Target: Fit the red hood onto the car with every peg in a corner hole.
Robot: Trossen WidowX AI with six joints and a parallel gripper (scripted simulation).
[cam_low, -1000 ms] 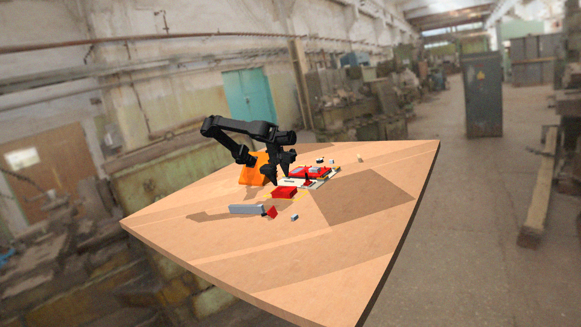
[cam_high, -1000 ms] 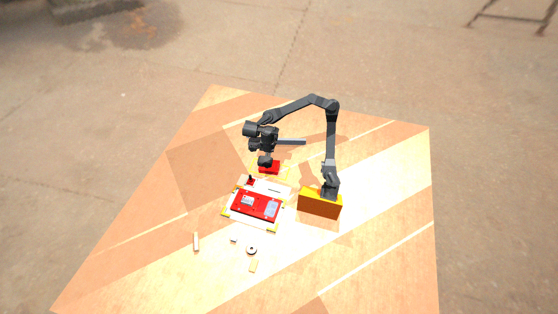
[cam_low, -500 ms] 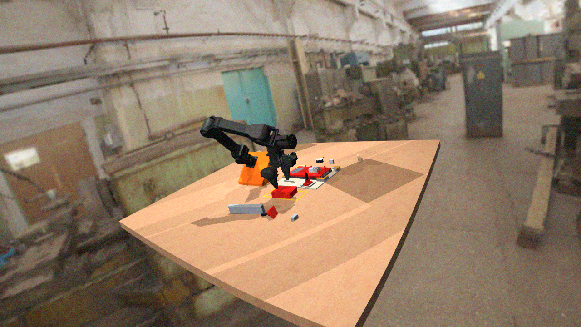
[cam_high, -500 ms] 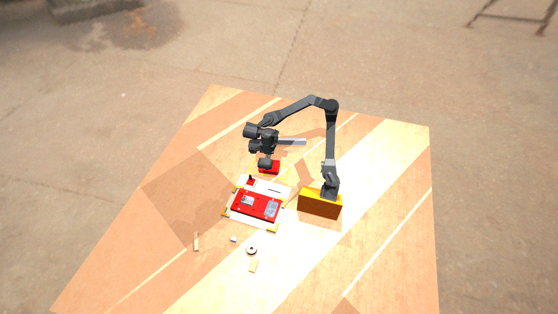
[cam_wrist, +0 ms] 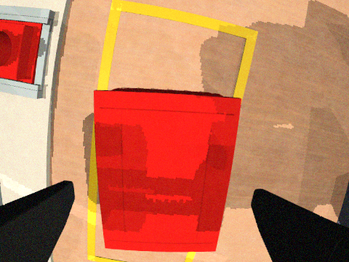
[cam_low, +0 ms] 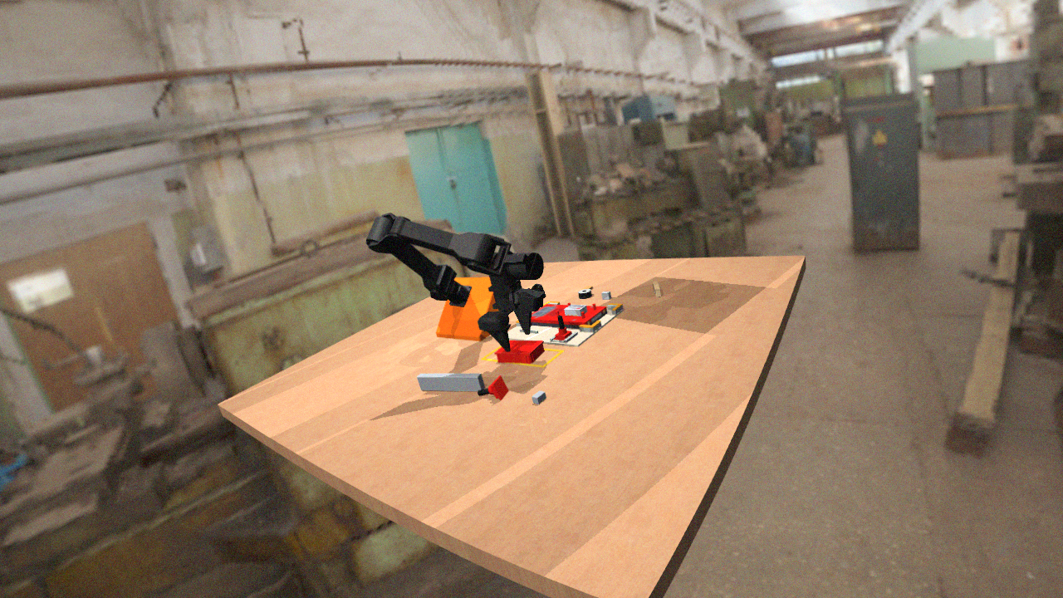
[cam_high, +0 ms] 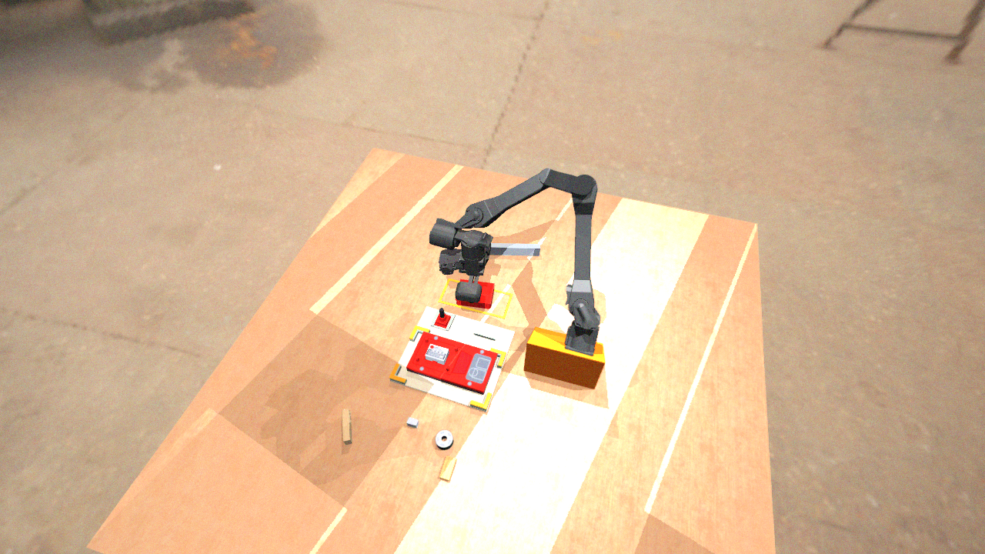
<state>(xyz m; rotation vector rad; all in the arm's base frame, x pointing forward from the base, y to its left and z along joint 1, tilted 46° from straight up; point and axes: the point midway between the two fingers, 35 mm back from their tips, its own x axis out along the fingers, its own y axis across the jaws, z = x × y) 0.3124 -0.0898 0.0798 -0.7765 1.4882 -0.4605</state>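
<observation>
Now: the red hood 20 mm below my gripper tip. From my gripper tip the other things lie so: grey engine block 20 mm ahead, 220 mm to the left, 10 mm below; then grey bar 50 mm behind, 180 mm to the right, 20 mm below.
</observation>
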